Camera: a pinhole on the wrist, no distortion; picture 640 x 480 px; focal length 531.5 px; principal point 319.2 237.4 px. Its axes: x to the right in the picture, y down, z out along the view. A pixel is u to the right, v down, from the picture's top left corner.
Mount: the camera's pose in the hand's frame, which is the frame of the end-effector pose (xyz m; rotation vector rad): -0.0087 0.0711 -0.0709 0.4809 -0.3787 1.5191
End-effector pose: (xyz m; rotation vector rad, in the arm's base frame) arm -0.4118 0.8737 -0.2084 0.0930 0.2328 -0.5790
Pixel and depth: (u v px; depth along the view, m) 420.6 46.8 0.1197
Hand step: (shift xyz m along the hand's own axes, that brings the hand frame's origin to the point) 0.0419 0.0285 0.0401
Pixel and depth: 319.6 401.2 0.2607
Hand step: -0.0733 -0.0656 0.1562
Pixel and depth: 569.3 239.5 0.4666
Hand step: 0.0229 0.0149 0.4407
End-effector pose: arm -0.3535 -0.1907 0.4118 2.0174 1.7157 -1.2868
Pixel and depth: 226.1 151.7 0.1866
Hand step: 0.0317 -0.0539 0.0689
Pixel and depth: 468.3 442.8 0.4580
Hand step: -0.1547 -0.0600 0.3972
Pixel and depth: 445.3 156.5 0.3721
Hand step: 0.0723 -0.0472 0.2881
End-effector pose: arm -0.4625 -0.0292 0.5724 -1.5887 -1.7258 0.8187
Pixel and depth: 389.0 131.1 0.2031
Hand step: 0.0447 -0.0117 0.1132
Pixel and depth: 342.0 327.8 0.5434
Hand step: -0.0678 -0.1935 0.4096
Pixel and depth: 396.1 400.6 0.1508
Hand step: -0.0453 0.0106 0.0718
